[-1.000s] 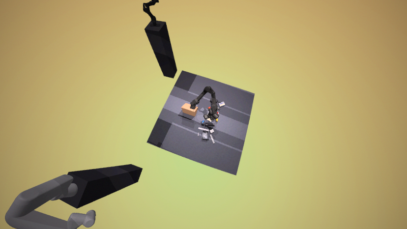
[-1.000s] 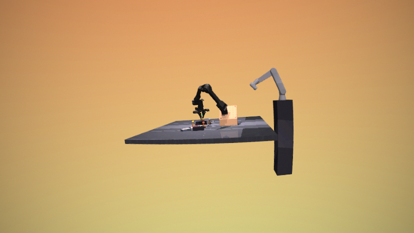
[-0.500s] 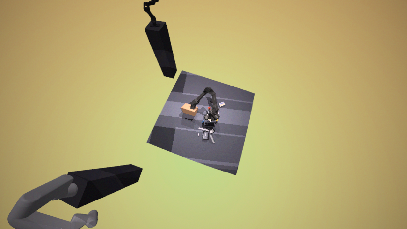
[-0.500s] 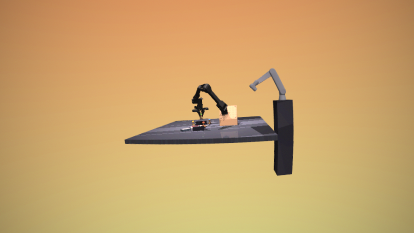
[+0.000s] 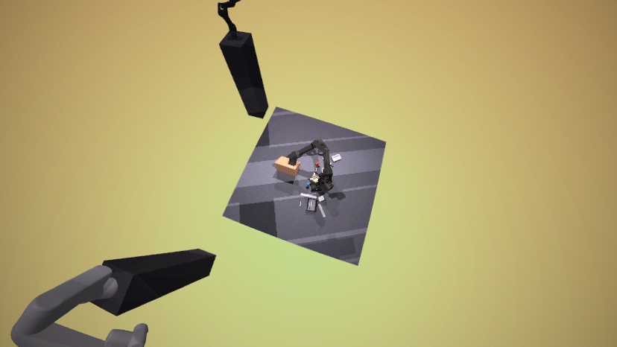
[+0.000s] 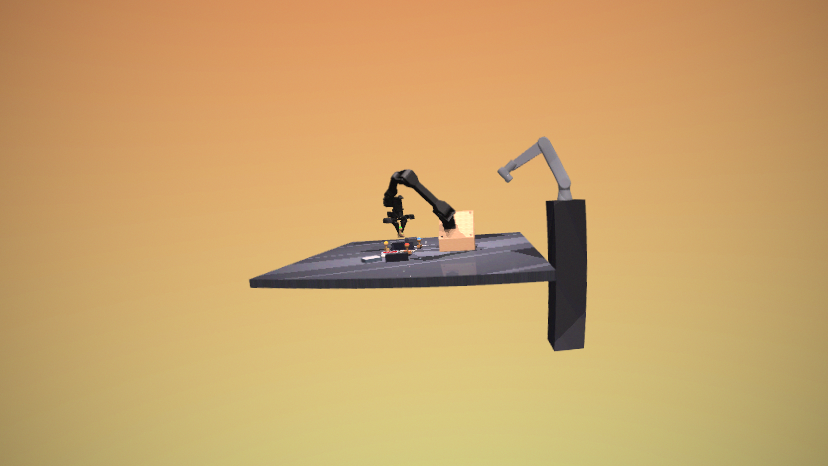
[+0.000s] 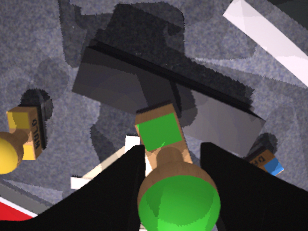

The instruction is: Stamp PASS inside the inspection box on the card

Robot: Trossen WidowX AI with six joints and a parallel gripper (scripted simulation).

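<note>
Right now my gripper tip is 1 cm to the left of the dark flat slab and 8 cm above it. Round my gripper tip: grey block 5 cm ahead, 9 cm to the right, 8 cm below; then blue stamp 11 cm behind, 8 cm below; then green-topped stamp 1 cm below.
</note>
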